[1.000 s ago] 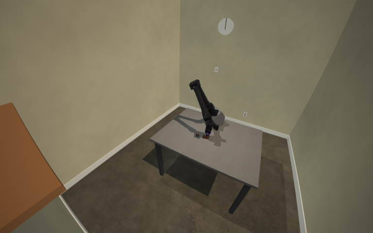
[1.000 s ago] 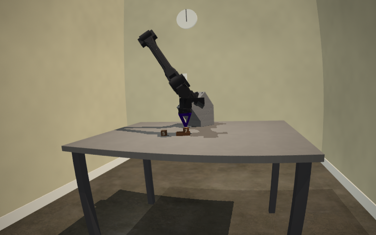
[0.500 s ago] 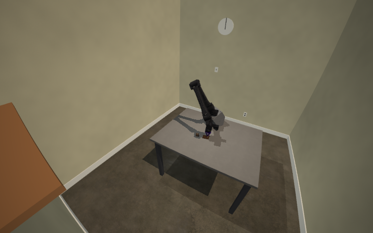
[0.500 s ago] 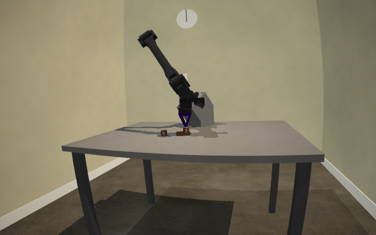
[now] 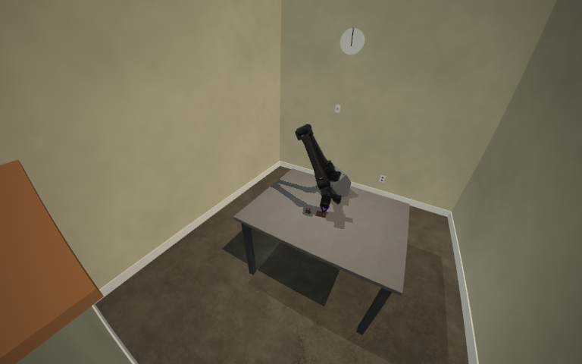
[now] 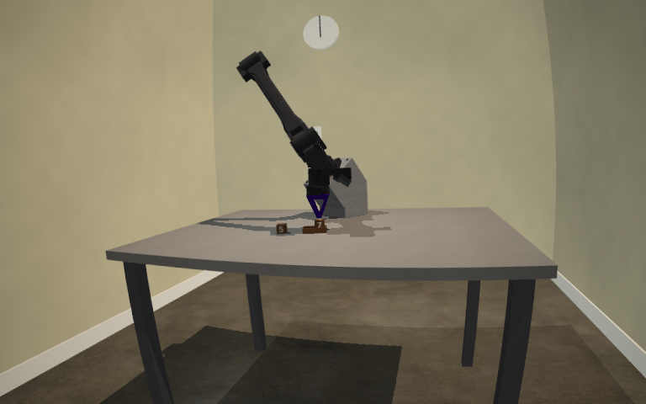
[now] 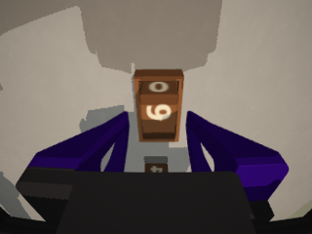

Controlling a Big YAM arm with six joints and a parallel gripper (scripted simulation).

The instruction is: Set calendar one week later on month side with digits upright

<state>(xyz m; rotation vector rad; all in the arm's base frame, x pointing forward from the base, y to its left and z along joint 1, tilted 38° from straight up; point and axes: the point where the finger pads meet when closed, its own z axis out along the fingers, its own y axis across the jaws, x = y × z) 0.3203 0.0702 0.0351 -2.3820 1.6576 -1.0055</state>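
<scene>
The brown tray lies 2 cm to the right of my hand and 5 cm below it.
</scene>
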